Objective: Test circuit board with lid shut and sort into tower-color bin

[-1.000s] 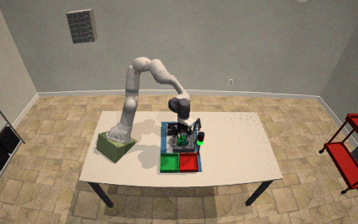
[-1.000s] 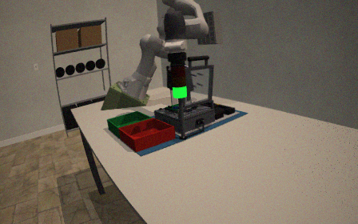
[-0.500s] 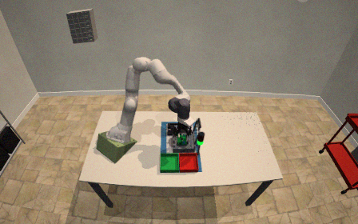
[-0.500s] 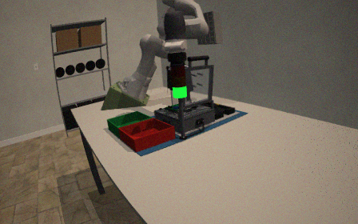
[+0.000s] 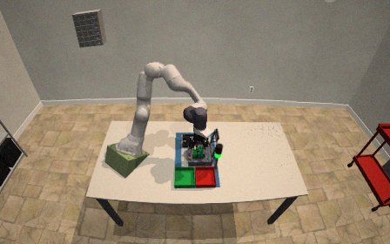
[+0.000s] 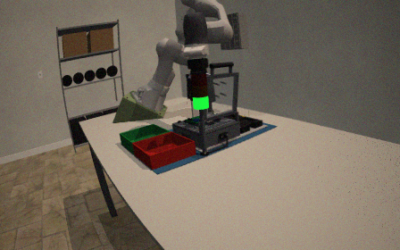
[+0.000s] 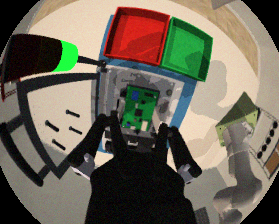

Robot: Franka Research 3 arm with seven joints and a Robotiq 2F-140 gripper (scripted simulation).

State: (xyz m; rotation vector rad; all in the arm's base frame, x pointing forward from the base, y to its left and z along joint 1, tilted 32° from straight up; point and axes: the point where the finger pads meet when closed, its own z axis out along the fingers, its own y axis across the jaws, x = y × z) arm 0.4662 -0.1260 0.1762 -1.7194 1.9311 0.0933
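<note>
Now: the green circuit board 2 cm below my hand. The rest, counted from my hand: plate 2 cm below, 1 cm to the left, 1 cm ahead; red bin 20 cm to the right, 8 cm below, 4 cm ahead; clear lid 11 cm ahead, 9 cm above.
</note>
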